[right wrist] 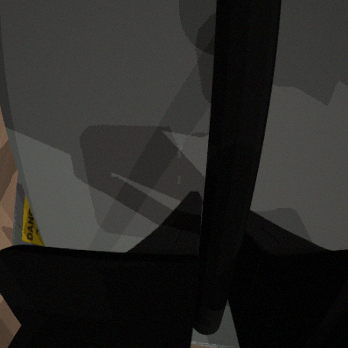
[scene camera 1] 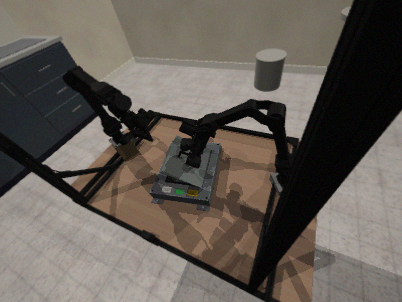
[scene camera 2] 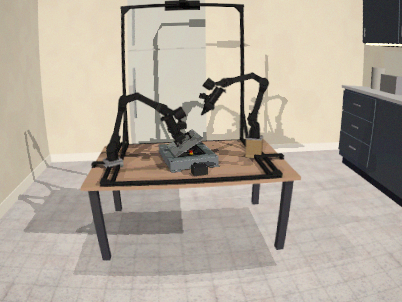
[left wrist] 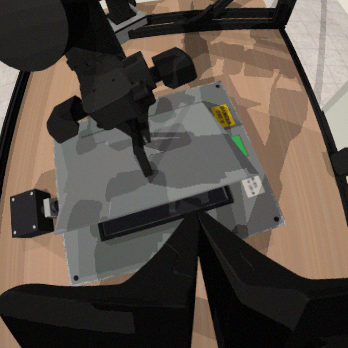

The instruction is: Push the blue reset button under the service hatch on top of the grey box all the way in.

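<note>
The grey box (scene camera 1: 215,162) (scene camera 2: 179,165) (left wrist: 115,255) stands on the table. Its hatch (scene camera 1: 181,172) (scene camera 2: 186,146) (left wrist: 95,175) (right wrist: 125,90) is tilted low over the dark recess (left wrist: 165,213), whose near strip shows in the left wrist view. The blue button does not show; the hatch hides most of the recess. My right gripper (scene camera 1: 194,160) (scene camera 2: 179,140) (right wrist: 202,199) is shut on the hatch's black bar handle (right wrist: 237,100). My left gripper (scene camera 1: 150,139) (scene camera 2: 203,113) (left wrist: 196,220) is shut and empty, above and apart from the box.
A small black block (scene camera 2: 200,169) (left wrist: 31,215) sits at the box's side. Yellow (left wrist: 223,116), green (left wrist: 239,145) and white (left wrist: 253,186) labels lie along one box edge. A brown block (scene camera 1: 127,151) (scene camera 2: 254,148) is by the left arm's base. Black rails edge the table.
</note>
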